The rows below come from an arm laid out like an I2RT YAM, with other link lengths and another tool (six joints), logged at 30 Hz.
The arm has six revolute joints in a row. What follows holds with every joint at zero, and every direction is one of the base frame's. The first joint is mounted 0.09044 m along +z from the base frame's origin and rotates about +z. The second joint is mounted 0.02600 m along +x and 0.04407 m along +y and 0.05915 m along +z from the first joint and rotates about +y. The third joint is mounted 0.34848 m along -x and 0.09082 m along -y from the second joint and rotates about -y. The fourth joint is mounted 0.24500 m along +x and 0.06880 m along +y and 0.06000 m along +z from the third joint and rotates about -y. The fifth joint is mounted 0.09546 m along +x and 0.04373 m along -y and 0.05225 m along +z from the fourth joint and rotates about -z. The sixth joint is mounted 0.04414 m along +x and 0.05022 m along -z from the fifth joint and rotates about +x. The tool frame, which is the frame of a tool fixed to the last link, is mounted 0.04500 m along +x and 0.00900 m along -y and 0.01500 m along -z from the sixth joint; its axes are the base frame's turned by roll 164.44, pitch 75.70 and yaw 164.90 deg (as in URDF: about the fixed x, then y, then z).
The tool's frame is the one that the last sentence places.
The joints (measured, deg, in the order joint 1, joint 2, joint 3, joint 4, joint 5, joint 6), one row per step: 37.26 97.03 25.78 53.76 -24.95 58.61; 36.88 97.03 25.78 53.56 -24.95 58.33; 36.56 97.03 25.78 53.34 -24.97 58.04; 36.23 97.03 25.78 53.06 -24.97 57.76; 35.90 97.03 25.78 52.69 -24.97 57.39; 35.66 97.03 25.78 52.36 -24.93 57.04; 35.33 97.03 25.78 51.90 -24.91 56.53; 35.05 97.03 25.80 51.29 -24.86 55.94; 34.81 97.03 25.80 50.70 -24.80 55.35; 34.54 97.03 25.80 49.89 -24.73 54.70; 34.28 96.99 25.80 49.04 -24.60 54.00; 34.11 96.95 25.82 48.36 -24.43 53.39; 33.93 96.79 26.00 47.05 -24.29 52.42; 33.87 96.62 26.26 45.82 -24.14 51.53; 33.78 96.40 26.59 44.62 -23.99 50.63; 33.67 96.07 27.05 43.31 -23.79 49.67; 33.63 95.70 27.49 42.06 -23.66 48.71; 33.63 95.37 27.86 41.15 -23.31 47.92; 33.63 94.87 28.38 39.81 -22.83 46.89
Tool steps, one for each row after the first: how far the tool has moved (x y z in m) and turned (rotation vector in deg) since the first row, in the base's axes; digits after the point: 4 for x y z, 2 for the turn. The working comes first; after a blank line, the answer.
Tool pose at each row, in the base's axes (x y z in m, rotation vector in deg; the steps are taken from these numbers as rounded here): 0.2764 0.2395 0.2179 -3.32 135.47 91.81; 0.2779 0.2375 0.2173 -3.08 135.50 91.35; 0.2790 0.2358 0.2167 -2.92 135.58 90.93; 0.2802 0.2339 0.2158 -2.69 135.72 90.47; 0.2813 0.2320 0.2148 -2.52 135.94 89.91; 0.2820 0.2305 0.2138 -2.41 136.13 89.39; 0.2830 0.2285 0.2124 -2.33 136.42 88.68; 0.2838 0.2266 0.2107 -2.30 136.84 87.87; 0.2843 0.2248 0.2090 -2.32 137.27 87.07; 0.2847 0.2227 0.2066 -2.25 137.91 86.13; 0.2851 0.2205 0.2044 -2.20 138.54 85.10; 0.2853 0.2189 0.2028 -2.23 138.99 84.22; 0.2855 0.2171 0.2009 -2.51 139.76 82.98; 0.2856 0.2162 0.1997 -2.94 140.40 81.90; 0.2860 0.2153 0.1993 -3.42 140.87 80.86; 0.2870 0.2145 0.1999 -3.96 141.16 79.77; 0.2875 0.2140 0.2009 -4.69 141.41 78.81; 0.2882 0.2137 0.2021 -5.20 141.40 77.87; 0.2891 0.2131 0.2040 -5.81 141.44 76.60

0.0015 -0.0020 -0.0006 -0.25 -0.09 -0.30; 0.0026 -0.0037 -0.0012 -0.50 -0.15 -0.52; 0.0038 -0.0056 -0.0021 -0.79 -0.16 -0.77; 0.0049 -0.0075 -0.0031 -1.17 -0.18 -0.99; 0.0056 -0.0090 -0.0041 -1.53 -0.22 -1.18; 0.0066 -0.0110 -0.0055 -2.04 -0.28 -1.37; 0.0074 -0.0129 -0.0072 -2.66 -0.30 -1.52; 0.0079 -0.0147 -0.0089 -3.28 -0.33 -1.63; 0.0083 -0.0168 -0.0113 -4.06 -0.22 -1.75; 0.0087 -0.0190 -0.0135 -4.89 -0.16 -1.89; 0.0089 -0.0206 -0.0151 -5.57 -0.20 -2.01; 0.0091 -0.0224 -0.0170 -6.60 -0.23 -1.97; 0.0092 -0.0233 -0.0182 -7.51 -0.34 -1.83; 0.0096 -0.0242 -0.0186 -8.34 -0.57 -1.72; 0.0106 -0.0250 -0.0180 -9.14 -0.97 -1.66; 0.0111 -0.0255 -0.0170 -9.86 -1.41 -1.46; 0.0118 -0.0258 -0.0158 -10.47 -1.96 -1.49; 0.0127 -0.0264 -0.0139 -11.29 -2.63 -1.55
